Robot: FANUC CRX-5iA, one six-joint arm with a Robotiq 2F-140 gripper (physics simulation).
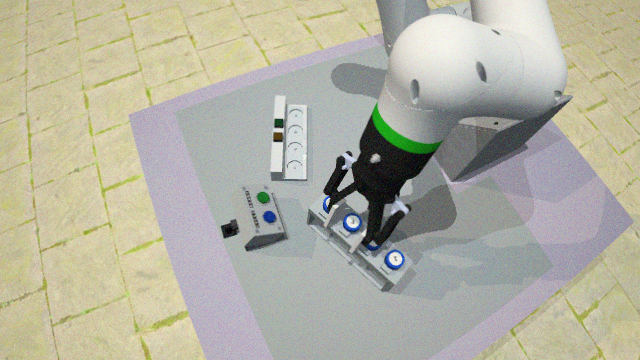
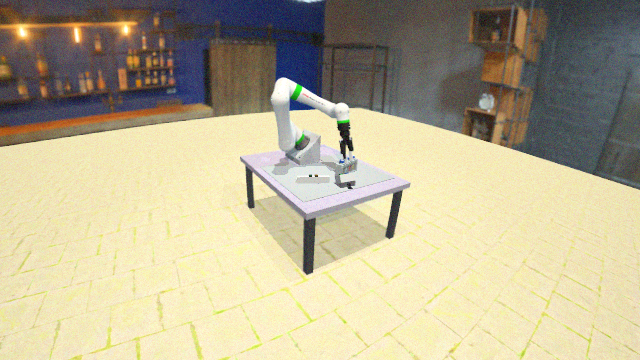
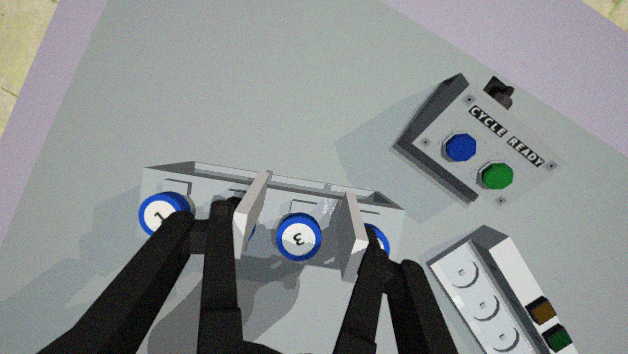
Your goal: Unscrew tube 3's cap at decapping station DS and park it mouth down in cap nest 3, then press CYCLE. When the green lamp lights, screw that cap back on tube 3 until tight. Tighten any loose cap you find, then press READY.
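Places are measured from the arm's base along level axes (x ahead, y left, z up), in millimetres.
Pixels of known places: gripper, fingertip midpoint: point(image 1: 342, 235) point(image 2: 348, 162) point(image 3: 303, 198); arm's base at its link origin: point(image 2: 302, 143).
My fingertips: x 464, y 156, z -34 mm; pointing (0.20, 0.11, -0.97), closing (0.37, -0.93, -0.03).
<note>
Ahead of a thing's pixels: the offset from my fingertips to its top centre. "*": to the spot under its first point.
The decapping station @(* dx -46, dy +101, dz -7 mm) point(image 1: 385, 276) point(image 3: 154, 181) is a grey rack with blue-rimmed white caps in a row. Tube 3's cap @(dx -24, dy -13, dz +20 mm) point(image 1: 352, 222) point(image 3: 298, 237) is on its tube. Tube 1's cap @(dx -69, dy +81, dz +20 mm) point(image 1: 394, 259) point(image 3: 156, 216) shows at one end; the other two caps are partly hidden behind the fingers. My gripper point(image 1: 344, 229) point(image 2: 347, 157) point(image 3: 303, 198) is open, with its pads on either side of cap 3 and a gap at each side. The cap-nest block @(* dx -11, dy -234, dz -91 mm) point(image 1: 303, 156) point(image 3: 471, 290) shows empty round nests. The blue CYCLE button @(dx +117, dy -94, dz -27 mm) point(image 1: 269, 216) point(image 3: 460, 147) and green READY button @(dx +116, dy -139, dz -27 mm) point(image 1: 263, 197) point(image 3: 497, 175) sit on a sloped box.
A green lamp @(dx +22, dy -320, dz -48 mm) point(image 1: 278, 123) point(image 3: 557, 338) and an amber lamp @(dx +36, dy -283, dz -48 mm) point(image 1: 278, 137) point(image 3: 541, 310) beside the nests both look dark. A small black fixture point(image 1: 229, 229) point(image 3: 499, 92) stands beside the button box. The arm's grey pedestal point(image 2: 307, 150) stands on the table behind the station.
</note>
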